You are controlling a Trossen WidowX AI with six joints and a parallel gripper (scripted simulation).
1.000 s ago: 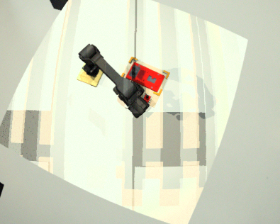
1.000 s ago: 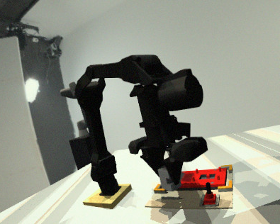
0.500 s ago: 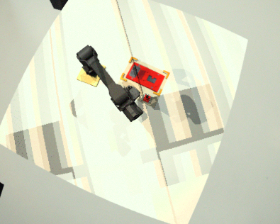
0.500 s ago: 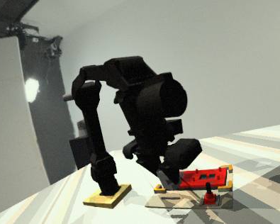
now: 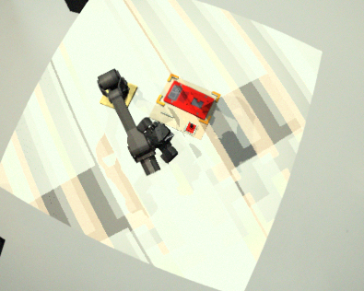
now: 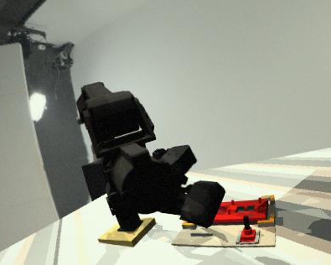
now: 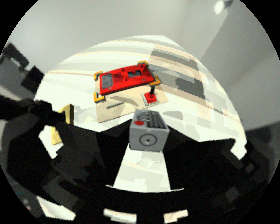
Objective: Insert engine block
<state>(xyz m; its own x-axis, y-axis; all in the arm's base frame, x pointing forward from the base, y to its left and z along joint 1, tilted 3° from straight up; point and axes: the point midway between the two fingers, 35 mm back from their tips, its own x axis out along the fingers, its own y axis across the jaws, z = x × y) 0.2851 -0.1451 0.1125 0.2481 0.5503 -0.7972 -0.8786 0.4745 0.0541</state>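
My gripper tip is now 9 cm to the right of the black upright post, 8 cm above it and 7 cm short of it. From my gripper tip the other things lie so: engine block: 1 cm to the right, 1 cm above.
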